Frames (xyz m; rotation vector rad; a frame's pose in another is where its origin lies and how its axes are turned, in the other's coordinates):
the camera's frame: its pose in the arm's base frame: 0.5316 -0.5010 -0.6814 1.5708 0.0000 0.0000
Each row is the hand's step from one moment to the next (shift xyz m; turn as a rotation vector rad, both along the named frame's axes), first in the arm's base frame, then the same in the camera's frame.
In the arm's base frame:
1: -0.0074 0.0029 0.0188 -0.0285 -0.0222 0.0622
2: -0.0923 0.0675 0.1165 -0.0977 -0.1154 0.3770
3: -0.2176 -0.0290 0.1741 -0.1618 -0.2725 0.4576
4: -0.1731 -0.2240 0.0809 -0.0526 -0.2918 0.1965
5: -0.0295 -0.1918 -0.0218 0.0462 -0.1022 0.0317
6: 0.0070 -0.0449 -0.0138 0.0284 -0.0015 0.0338
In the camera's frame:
1: -0.0074 0.0188 -0.0029 -0.0285 0.0622 0.0222
2: -0.0923 0.1165 -0.0675 -0.0977 0.3770 0.1154
3: -0.2176 0.1741 0.0290 -0.1618 0.4576 0.2725
4: -0.1731 0.0809 0.2240 -0.0526 0.1965 0.2918
5: -0.0295 -0.0218 0.1918 0.0462 0.0317 0.1022
6: 0.0070 -0.0138 0.0449 0.0284 0.0338 0.0015

